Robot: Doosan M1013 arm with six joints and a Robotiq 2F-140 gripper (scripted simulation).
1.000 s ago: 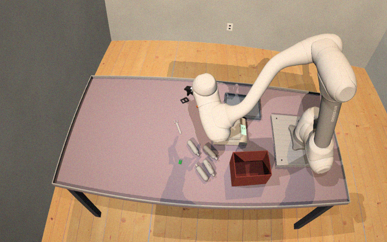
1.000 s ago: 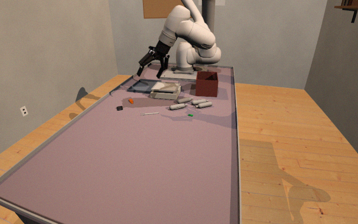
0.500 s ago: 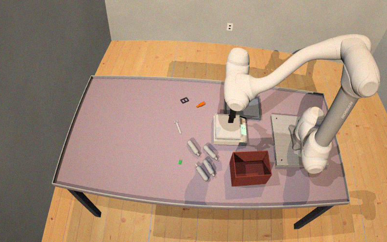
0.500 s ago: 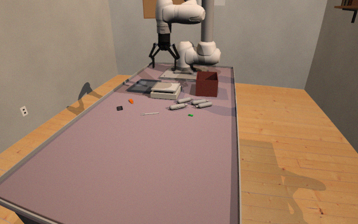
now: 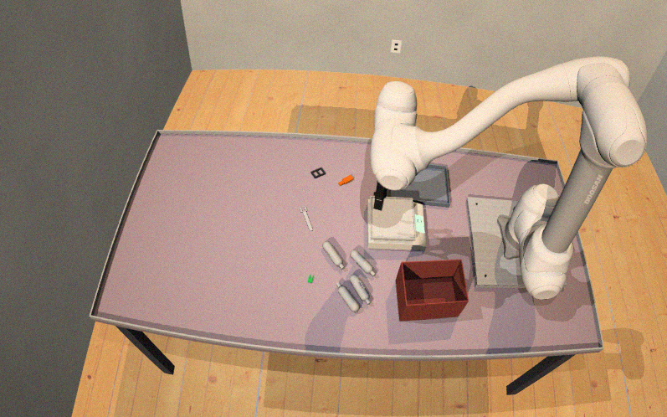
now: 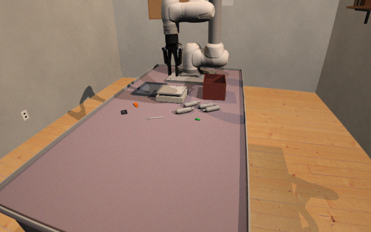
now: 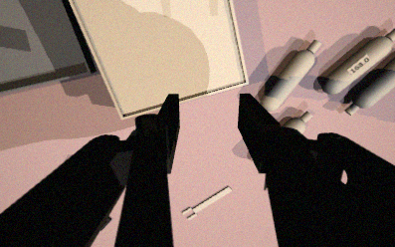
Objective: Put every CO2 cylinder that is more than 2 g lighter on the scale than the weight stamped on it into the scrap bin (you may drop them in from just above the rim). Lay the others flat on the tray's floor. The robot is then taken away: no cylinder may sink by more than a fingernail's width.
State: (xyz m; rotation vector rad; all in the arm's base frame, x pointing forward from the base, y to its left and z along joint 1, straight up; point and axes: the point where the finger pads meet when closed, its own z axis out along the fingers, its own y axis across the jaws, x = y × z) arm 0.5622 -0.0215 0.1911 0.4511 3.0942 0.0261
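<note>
The scale plate is 16 cm below my hand, 6 cm behind it and 3 cm to the right of it. From my hand the other things lie so: orange piece 23 cm to the right, 21 cm below, 10 cm ahead; beige scale 17 cm below, 7 cm behind, 3 cm to the right; small wrench 24 cm ahead, 21 cm below, 7 cm to the right.
</note>
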